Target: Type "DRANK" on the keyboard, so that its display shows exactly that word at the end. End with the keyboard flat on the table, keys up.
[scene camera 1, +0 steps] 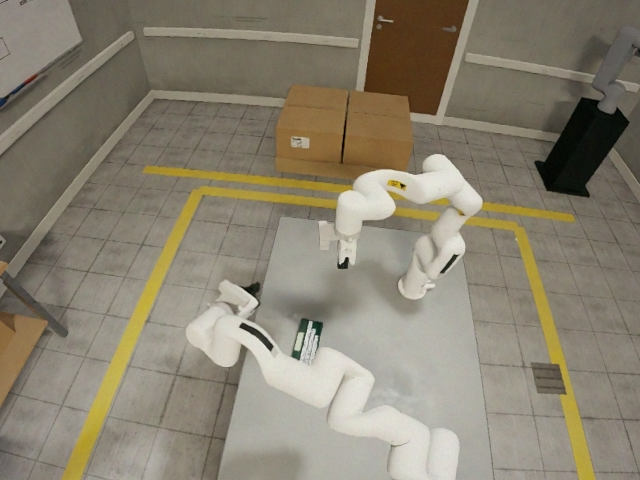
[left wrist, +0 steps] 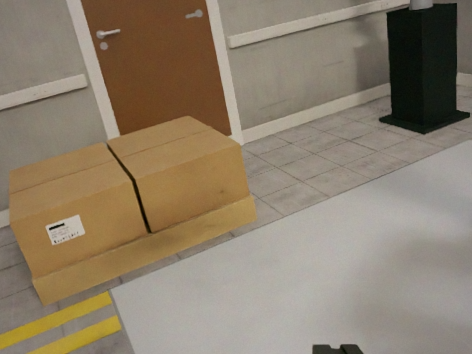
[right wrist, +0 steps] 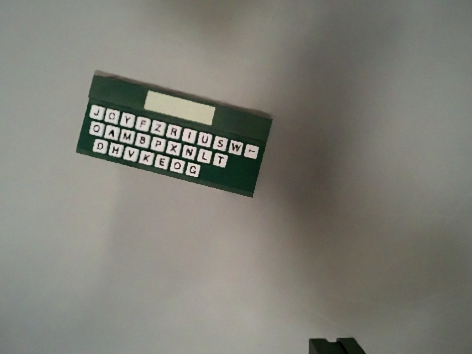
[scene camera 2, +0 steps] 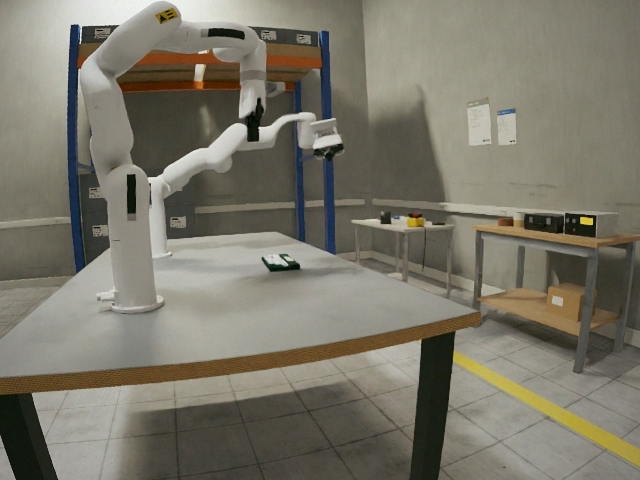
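Note:
The green keyboard (scene camera 1: 298, 350) (scene camera 2: 280, 266) (right wrist: 240, 176) lies flat on the table, keys up. Its pale display (right wrist: 180, 107) shows no letters. In the right wrist view I can read the D key (right wrist: 100, 146), R key (right wrist: 173, 132), A key (right wrist: 111, 132), N key (right wrist: 189, 151) and K key (right wrist: 146, 158). My right gripper (scene camera 1: 342, 264) (scene camera 2: 252, 136) (right wrist: 337, 346) is shut and empty, high above the table, pointing down. My left gripper (scene camera 1: 252, 288) (scene camera 2: 329, 153) (left wrist: 337, 349) is shut and empty, raised near the table's left edge in scene camera 1.
The grey table (scene camera 1: 392, 330) (scene camera 2: 232, 325) (left wrist: 240, 300) carries both arm bases. In scene camera 1, the left arm passes over the table beside the keyboard and hides its lower end. Cardboard boxes (scene camera 1: 312, 121) (left wrist: 75, 210) stand on the floor beyond the table.

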